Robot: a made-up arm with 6 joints.
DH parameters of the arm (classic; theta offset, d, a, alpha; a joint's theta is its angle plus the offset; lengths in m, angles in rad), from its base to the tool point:
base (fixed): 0.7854 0 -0.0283 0
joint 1: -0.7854 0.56 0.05 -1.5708
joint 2: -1.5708 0 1.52 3.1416
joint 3: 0 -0.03 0.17 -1.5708
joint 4: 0 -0.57 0.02 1.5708
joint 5: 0 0.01 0.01 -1.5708
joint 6: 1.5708 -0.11 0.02 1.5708
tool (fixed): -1.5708 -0.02 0 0
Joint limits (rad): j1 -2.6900..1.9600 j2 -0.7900..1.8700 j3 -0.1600..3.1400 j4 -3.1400..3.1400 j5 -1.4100..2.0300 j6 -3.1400..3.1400
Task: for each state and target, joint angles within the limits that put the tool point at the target. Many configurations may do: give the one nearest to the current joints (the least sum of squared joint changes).
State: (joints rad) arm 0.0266 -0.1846 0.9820 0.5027 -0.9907 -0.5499
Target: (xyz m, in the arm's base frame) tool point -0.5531 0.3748 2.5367
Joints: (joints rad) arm -0.6141 -0.4906 0.9237 0.4288 -1.0382 -0.5441
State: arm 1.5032 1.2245 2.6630 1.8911 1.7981 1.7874
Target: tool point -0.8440 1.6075 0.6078
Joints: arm 1.9507 1.8584 2.5745 1.9199 1.8206 1.7897
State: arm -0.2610 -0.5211 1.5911 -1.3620 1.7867 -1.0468
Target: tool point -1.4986 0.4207 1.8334
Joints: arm -0.3454 -0.7606 1.6878 -1.3462 1.8054 -1.0506
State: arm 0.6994 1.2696 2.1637 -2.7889 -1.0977 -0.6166
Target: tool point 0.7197 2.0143 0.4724
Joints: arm 1.2040 1.7920 1.7979 -2.7685 -1.0171 -0.6361
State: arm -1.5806 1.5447 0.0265 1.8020 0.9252 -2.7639
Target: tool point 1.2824 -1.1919 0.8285
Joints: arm -0.8255 1.0469 -0.1206 1.8417 0.9827 -2.7516
